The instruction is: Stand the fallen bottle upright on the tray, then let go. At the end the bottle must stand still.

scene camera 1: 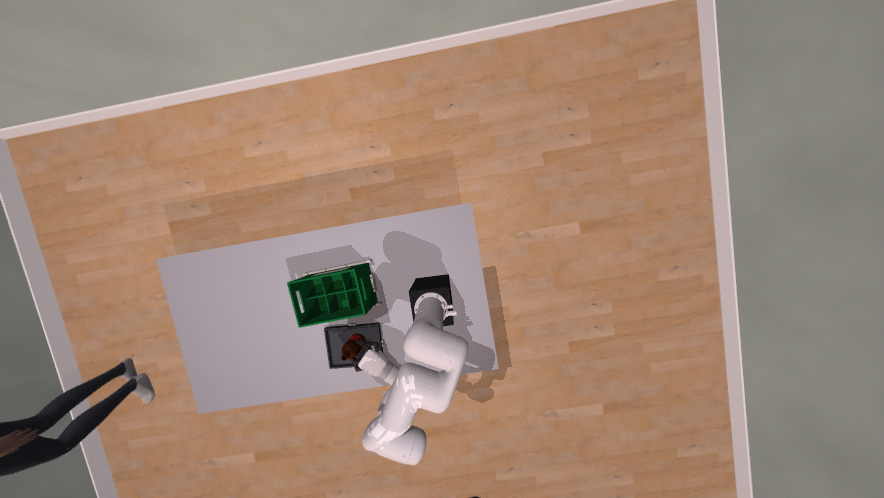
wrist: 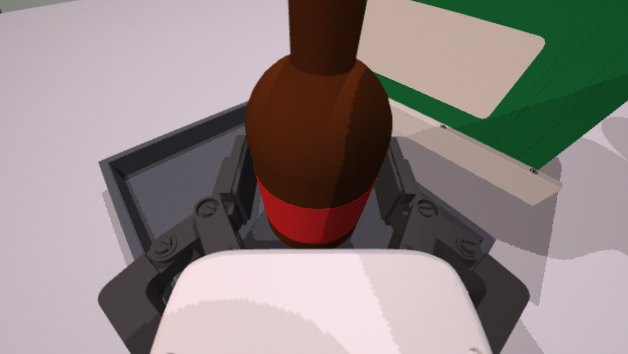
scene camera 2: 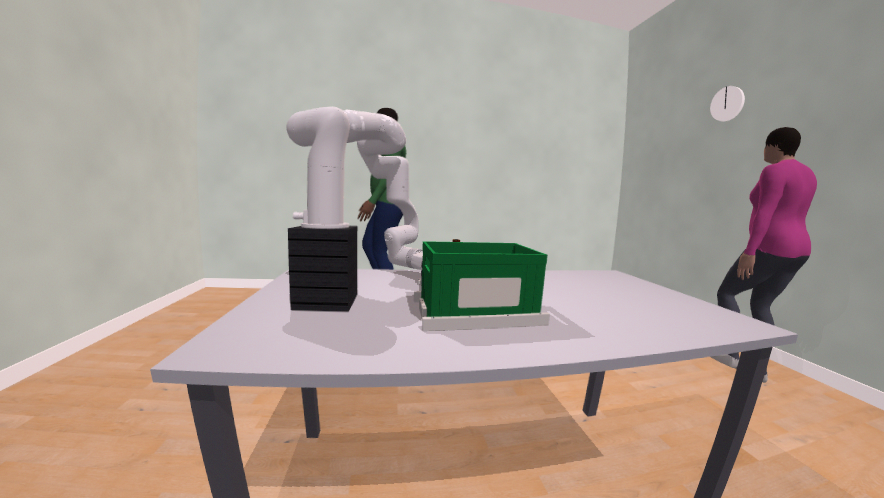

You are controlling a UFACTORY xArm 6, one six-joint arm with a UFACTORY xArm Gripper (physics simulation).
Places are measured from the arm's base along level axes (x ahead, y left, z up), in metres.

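Pixels of known places: gripper, fingertip midpoint: (scene camera 1: 352, 346) (wrist: 316, 153); arm's base, origin of the base link: (scene camera 1: 431, 308) (scene camera 2: 325, 226).
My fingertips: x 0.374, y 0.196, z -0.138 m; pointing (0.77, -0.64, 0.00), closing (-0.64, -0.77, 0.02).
Ahead of a thing's pixels: the offset from my fingertips to its top centre. "*": to the spot under its first point. Level surfaces: height alone.
The brown bottle {0.003 m back, 0.002 m left, 0.091 m up} (scene camera 1: 350, 350) (wrist: 320, 140) with a red label is roughly upright over the tray {* 0.133 m ahead, 0.022 m left, 0.044 m down} (scene camera 1: 327, 348) (wrist: 175, 134). I cannot tell a small tilt, or whether its base touches the tray floor. In scene camera 2 the dark top of the bottle (scene camera 2: 455, 240) shows above the crate, which hides the rest of it and the tray. My gripper (scene camera 1: 356, 346) (wrist: 316, 153) is shut on the bottle's body, with one finger on each side around the upper label and shoulder. The white gripper housing hides part of the tray in the wrist view.
A green crate {0.037 m ahead, 0.250 m right, 0.106 m up} (scene camera 1: 366, 313) (scene camera 2: 442, 284) (wrist: 575, 65) with compartments stands right beside the tray, with a pale strip (scene camera 2: 485, 322) (wrist: 475, 155) along its foot. The black arm pedestal (scene camera 1: 431, 284) (scene camera 2: 322, 269) stands on the grey table {0.070 m down} (scene camera 1: 228, 321) (scene camera 2: 278, 355). People stand beyond the table.
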